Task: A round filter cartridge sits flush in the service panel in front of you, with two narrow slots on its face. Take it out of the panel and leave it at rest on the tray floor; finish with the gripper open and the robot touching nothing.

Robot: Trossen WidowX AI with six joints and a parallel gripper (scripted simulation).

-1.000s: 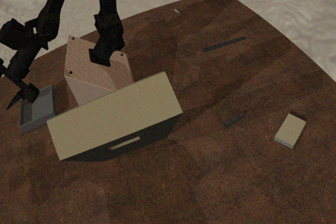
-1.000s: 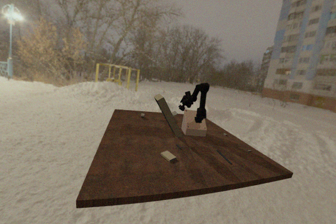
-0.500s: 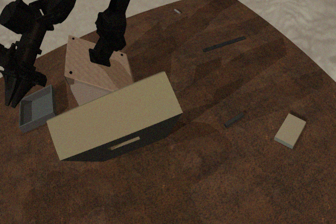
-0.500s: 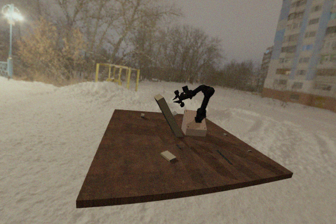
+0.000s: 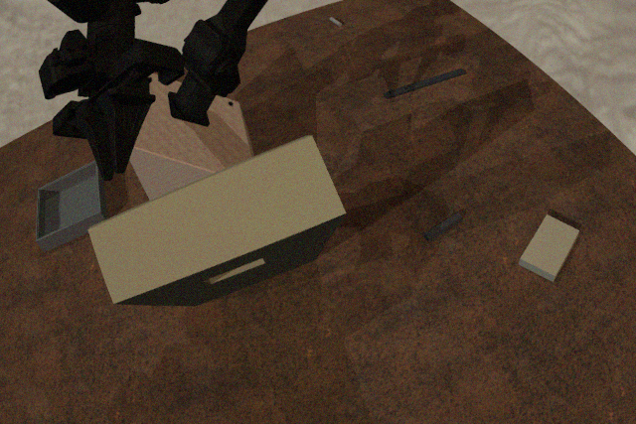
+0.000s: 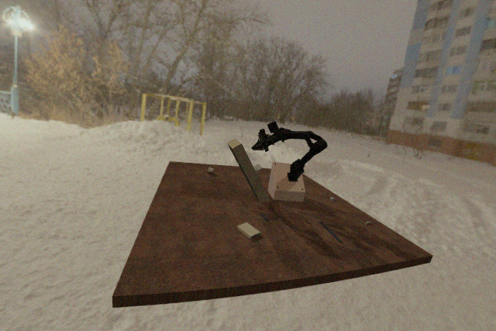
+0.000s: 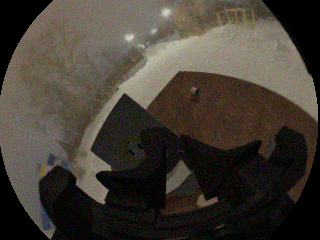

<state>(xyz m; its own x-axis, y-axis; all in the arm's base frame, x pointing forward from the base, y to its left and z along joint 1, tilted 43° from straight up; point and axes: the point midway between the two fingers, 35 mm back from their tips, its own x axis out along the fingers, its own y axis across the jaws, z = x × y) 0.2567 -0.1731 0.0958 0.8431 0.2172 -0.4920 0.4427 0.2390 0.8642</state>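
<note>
Right now my gripper tip is 9 cm to the right of the round filter cartridge, 7 cm short of it and 4 cm above it. The rest, counted from my gripper tip: tray (35 cm behind, 28 cm below, 22 cm to the right); short dark bar (35 cm to the left, 29 cm below, 3 cm behind); service panel (11 cm below, 8 cm to the left, 3 cm ahead).
</note>
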